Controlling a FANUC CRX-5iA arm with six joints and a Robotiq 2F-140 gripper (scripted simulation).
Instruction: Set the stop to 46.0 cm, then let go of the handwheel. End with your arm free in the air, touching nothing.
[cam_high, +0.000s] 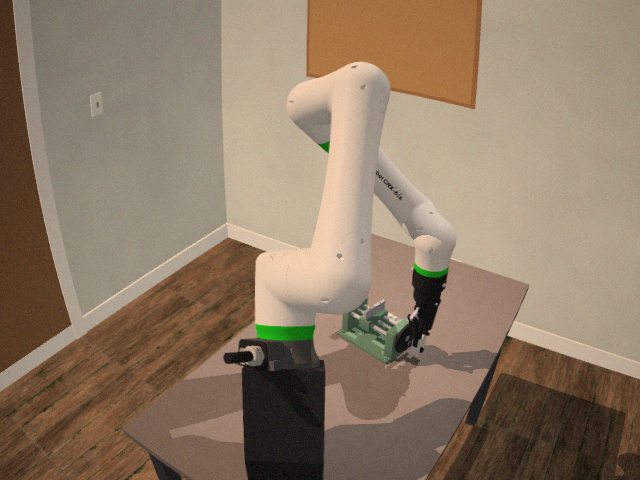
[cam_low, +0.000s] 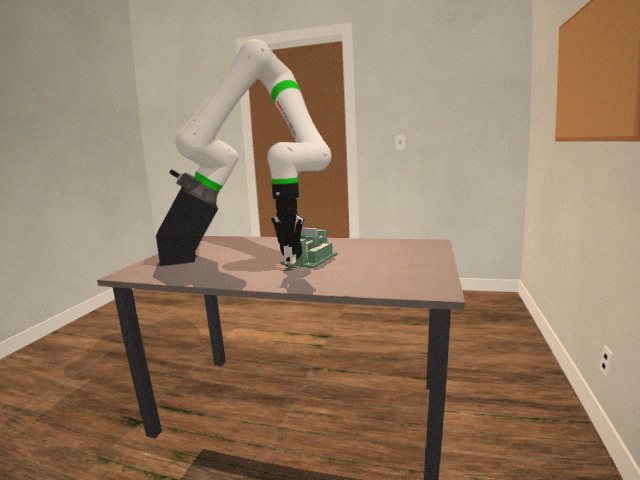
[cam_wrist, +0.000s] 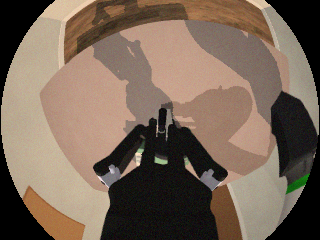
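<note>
Now: the black handwheel 20 mm to the left of my hand and 10 mm below it. Round my hand: green stop fixture 160 mm to the left, 30 mm above.
</note>
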